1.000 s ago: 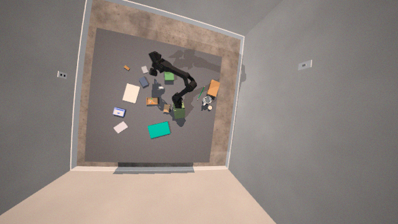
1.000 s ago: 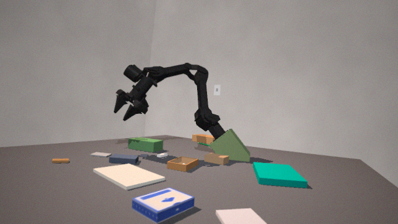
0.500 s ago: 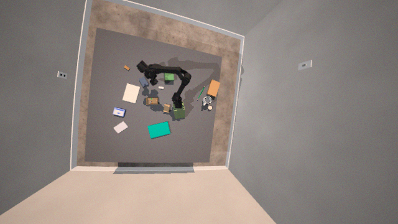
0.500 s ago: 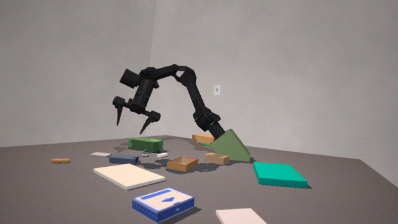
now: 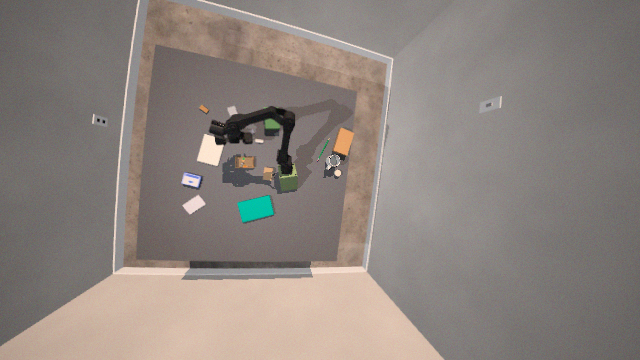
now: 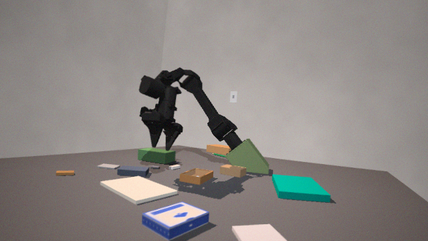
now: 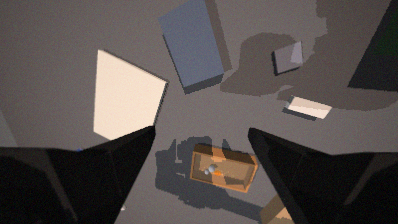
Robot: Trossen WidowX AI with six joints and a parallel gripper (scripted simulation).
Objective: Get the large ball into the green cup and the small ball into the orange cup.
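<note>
The wooden puzzle is 12 cm to the left of my hand, 12 cm below it and 4 cm behind it. The rest, counted from my hand: cream slab: 16 cm ahead, 12 cm below, 6 cm to the left; then dark blue block: 11 cm below, 7 cm to the right, 5 cm ahead; then small white piece: 12 cm below, 12 cm behind, 3 cm to the right.
</note>
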